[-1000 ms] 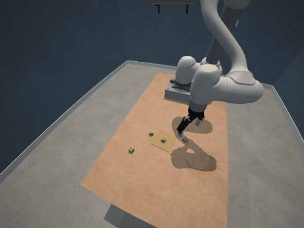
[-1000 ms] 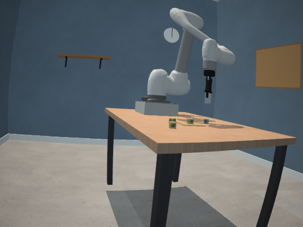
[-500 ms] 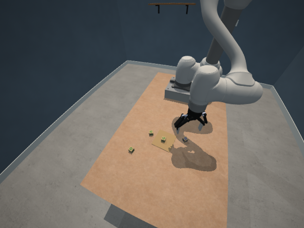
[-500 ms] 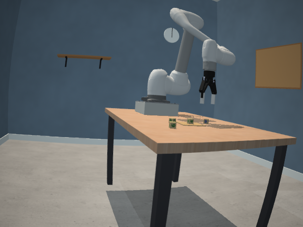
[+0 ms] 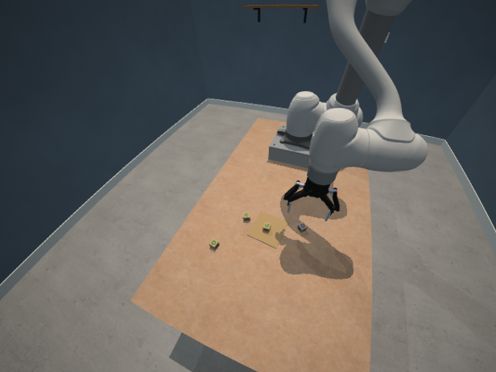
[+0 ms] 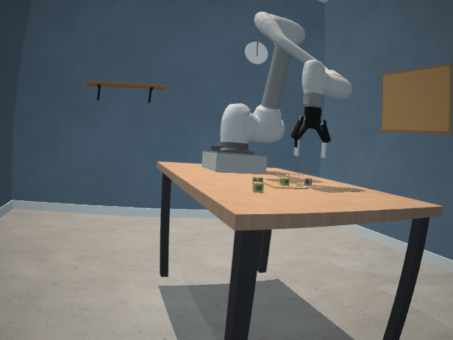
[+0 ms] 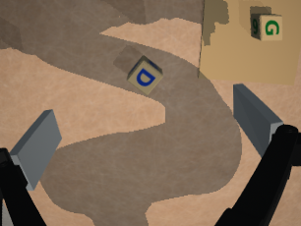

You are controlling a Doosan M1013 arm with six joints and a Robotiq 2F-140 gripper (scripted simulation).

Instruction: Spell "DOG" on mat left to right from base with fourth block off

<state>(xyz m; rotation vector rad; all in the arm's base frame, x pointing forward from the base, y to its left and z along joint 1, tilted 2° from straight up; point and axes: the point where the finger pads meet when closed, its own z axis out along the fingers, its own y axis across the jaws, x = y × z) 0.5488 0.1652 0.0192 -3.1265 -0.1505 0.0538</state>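
Now: the D block 12 cm below my hand. From my hand the other things lie so: G block: 14 cm to the right, 11 cm below, 6 cm ahead; then tan mat: 14 cm to the right, 13 cm below, 5 cm ahead.
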